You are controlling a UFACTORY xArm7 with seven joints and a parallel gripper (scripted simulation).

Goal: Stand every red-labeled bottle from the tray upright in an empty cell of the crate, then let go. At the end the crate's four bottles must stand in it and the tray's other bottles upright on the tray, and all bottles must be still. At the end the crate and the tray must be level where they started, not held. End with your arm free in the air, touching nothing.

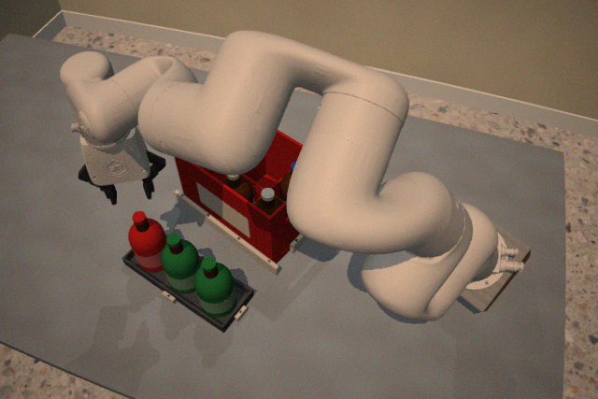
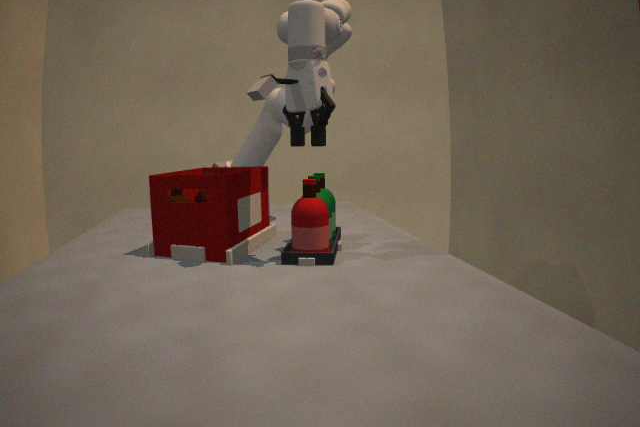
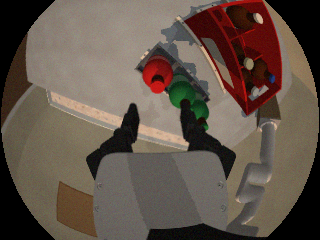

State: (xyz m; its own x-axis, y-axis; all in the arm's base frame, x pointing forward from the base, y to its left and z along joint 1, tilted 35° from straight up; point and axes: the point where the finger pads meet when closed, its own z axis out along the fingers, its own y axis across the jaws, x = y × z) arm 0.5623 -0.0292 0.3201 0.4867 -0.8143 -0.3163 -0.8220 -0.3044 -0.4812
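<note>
Now: hand 16 cm above the red-labeled bottle. Also, from my hand: tray (8 cm behind, 2 cm to the left, 23 cm below); then crate (15 cm behind, 20 cm to the right, 16 cm below).
</note>
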